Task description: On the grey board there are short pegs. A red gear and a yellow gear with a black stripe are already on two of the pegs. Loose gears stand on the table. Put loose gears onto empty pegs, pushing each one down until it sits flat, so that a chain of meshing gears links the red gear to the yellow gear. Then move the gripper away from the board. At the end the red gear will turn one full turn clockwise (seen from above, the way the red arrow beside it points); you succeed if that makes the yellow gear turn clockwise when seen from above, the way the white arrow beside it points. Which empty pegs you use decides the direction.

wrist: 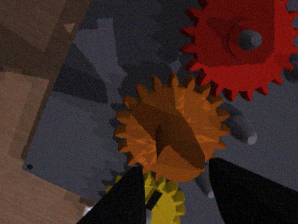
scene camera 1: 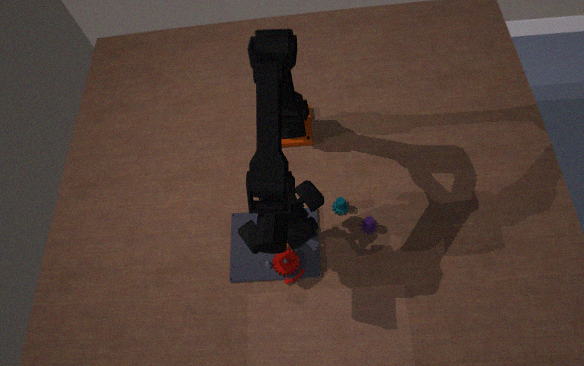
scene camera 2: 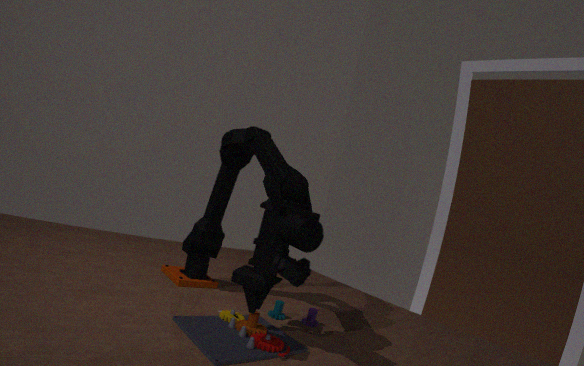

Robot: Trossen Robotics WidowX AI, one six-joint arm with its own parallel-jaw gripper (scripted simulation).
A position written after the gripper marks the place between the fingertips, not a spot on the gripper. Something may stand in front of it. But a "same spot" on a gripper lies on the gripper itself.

The gripper shows in the wrist view, in scene camera 1 (286, 229) and in scene camera 2. One and the same spot on the gripper: (wrist: 234, 187) is (scene camera 2: 259, 303).
